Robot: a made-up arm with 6 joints. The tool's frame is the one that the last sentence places.
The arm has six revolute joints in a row. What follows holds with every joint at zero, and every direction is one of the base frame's.
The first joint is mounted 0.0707 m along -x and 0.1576 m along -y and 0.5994 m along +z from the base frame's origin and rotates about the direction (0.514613, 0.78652, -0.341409), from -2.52 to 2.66 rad.
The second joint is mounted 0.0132 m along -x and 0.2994 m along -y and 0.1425 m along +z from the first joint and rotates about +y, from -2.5 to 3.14 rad.
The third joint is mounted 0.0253 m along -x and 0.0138 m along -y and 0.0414 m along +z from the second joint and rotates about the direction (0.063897, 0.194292, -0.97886), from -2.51 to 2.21 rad.
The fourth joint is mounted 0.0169 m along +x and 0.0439 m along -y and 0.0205 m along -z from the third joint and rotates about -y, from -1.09 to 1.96 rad.
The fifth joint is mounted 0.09 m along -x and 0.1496 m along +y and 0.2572 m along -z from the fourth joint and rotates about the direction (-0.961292, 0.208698, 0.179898), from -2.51 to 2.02 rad.
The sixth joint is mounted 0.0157 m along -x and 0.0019 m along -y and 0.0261 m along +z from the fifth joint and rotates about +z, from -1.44 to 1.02 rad.
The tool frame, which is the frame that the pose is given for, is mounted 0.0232 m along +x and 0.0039 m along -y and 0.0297 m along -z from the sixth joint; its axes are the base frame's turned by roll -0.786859, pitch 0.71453 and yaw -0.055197 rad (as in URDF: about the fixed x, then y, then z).
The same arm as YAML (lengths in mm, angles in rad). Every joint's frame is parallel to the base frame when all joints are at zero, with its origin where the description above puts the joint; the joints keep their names.
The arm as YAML. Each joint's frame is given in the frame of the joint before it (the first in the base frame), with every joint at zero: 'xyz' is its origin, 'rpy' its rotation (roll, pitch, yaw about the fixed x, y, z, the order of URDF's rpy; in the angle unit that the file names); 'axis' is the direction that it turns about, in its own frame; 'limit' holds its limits. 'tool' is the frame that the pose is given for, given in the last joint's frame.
units:
  length: mm
  angle: rad
joints:
  - name: joint 1
    type: revolute
    origin:
      xyz: [-70.7, -157.6, 599.4]
      rpy: [0.0, 0.0, 0.0]
    axis: [0.514613, 0.78652, -0.341409]
    limit:
      lower: -2.52
      upper: 2.66
  - name: joint 2
    type: revolute
    origin:
      xyz: [-13.2, -299.4, 142.5]
      rpy: [0.0, 0.0, 0.0]
    axis: "+y"
    limit:
      lower: -2.5
      upper: 3.14
  - name: joint 3
    type: revolute
    origin:
      xyz: [-25.3, -13.8, 41.4]
      rpy: [0.0, 0.0, 0.0]
    axis: [0.063897, 0.194292, -0.97886]
    limit:
      lower: -2.51
      upper: 2.21
  - name: joint 4
    type: revolute
    origin:
      xyz: [16.9, -43.9, -20.5]
      rpy: [0.0, 0.0, 0.0]
    axis: "-y"
    limit:
      lower: -1.09
      upper: 1.96
  - name: joint 5
    type: revolute
    origin:
      xyz: [-90.0, 149.6, -257.2]
      rpy: [0.0, 0.0, 0.0]
    axis: [-0.961292, 0.208698, 0.179898]
    limit:
      lower: -2.51
      upper: 2.02
  - name: joint 6
    type: revolute
    origin:
      xyz: [-15.7, -1.9, 26.1]
      rpy: [0.0, 0.0, 0.0]
    axis: "+z"
    limit:
      lower: -1.44
      upper: 1.02
tool:
  origin:
    xyz: [23.2, -3.9, -29.7]
    rpy: [-0.7869, 0.7145, -0.0552]

